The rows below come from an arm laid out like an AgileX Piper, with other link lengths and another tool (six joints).
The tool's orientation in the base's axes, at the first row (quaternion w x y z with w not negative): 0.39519 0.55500 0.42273 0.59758
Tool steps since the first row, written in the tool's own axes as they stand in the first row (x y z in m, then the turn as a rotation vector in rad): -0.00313 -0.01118 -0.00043 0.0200 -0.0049 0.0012; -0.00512 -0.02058 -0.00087 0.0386 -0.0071 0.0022; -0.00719 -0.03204 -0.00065 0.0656 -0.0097 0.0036; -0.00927 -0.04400 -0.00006 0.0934 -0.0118 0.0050; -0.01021 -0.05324 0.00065 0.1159 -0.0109 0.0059; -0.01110 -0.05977 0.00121 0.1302 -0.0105 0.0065; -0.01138 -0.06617 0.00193 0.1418 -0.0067 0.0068; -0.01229 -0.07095 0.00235 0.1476 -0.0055 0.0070
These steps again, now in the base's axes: -0.00017 0.00072 -0.01159 -0.0002 0.0205 0.0020; -0.00044 0.00192 -0.02113 -0.0005 0.0388 0.0061; -0.00003 0.00377 -0.03263 -0.0011 0.0652 0.0125; 0.00074 0.00580 -0.04458 -0.0017 0.0922 0.0197; 0.00154 0.00801 -0.05360 -0.0024 0.1131 0.0280; 0.00219 0.00937 -0.06004 -0.0028 0.1265 0.0331; 0.00294 0.01127 -0.06615 -0.0034 0.1362 0.0405; 0.00344 0.01202 -0.07095 -0.0036 0.1413 0.0436
